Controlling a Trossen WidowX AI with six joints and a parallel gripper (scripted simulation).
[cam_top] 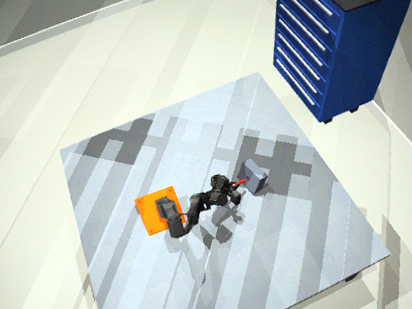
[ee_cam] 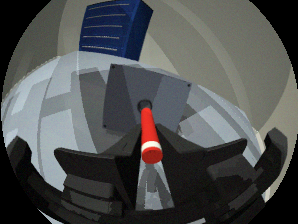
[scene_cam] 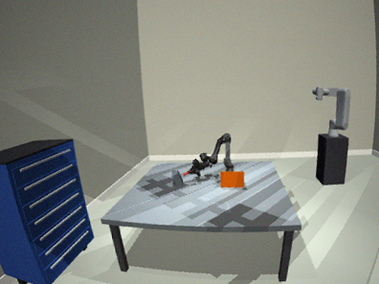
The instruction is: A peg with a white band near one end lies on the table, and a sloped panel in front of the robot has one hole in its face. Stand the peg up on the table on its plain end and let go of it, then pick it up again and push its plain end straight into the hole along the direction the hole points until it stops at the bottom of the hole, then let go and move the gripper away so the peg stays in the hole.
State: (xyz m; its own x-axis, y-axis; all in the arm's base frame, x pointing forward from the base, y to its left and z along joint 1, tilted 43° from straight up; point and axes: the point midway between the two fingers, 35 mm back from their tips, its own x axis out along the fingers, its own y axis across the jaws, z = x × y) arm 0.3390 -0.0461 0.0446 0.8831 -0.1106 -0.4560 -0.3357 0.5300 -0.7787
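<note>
My gripper tip is 90 mm short of the panel, 40 mm above it and 20 mm to the right of it. Also, from my gripper tip: peg 10 mm behind, 10 mm above.
</note>
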